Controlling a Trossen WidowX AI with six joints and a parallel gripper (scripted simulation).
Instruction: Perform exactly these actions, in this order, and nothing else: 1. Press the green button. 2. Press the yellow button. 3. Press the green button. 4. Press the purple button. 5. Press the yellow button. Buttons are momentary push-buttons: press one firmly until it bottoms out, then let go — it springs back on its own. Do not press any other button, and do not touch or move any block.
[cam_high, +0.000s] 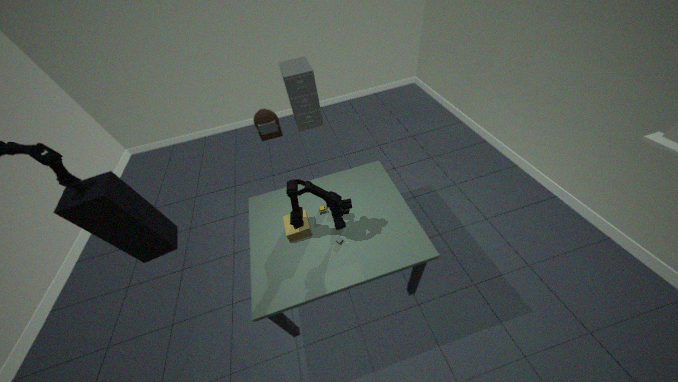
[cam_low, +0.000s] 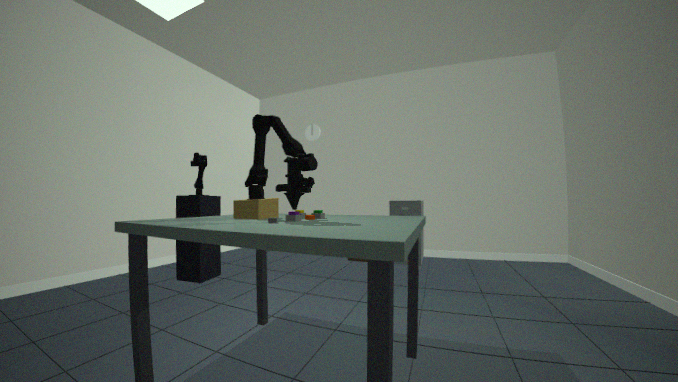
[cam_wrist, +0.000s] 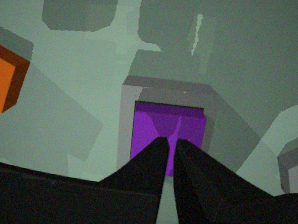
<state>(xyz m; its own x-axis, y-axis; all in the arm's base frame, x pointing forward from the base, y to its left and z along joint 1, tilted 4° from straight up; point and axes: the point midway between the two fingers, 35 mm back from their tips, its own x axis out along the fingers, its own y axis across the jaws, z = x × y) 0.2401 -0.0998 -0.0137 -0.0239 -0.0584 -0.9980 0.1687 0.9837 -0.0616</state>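
Right now my gripper tip is 2 cm above the purple button. Also, from my gripper tip: small grey block (5 cm behind, 10 cm to the right, 4 cm below); green button (5 cm ahead, 17 cm to the left, 1 cm below); orange block (3 cm ahead, 10 cm to the left, 4 cm below).
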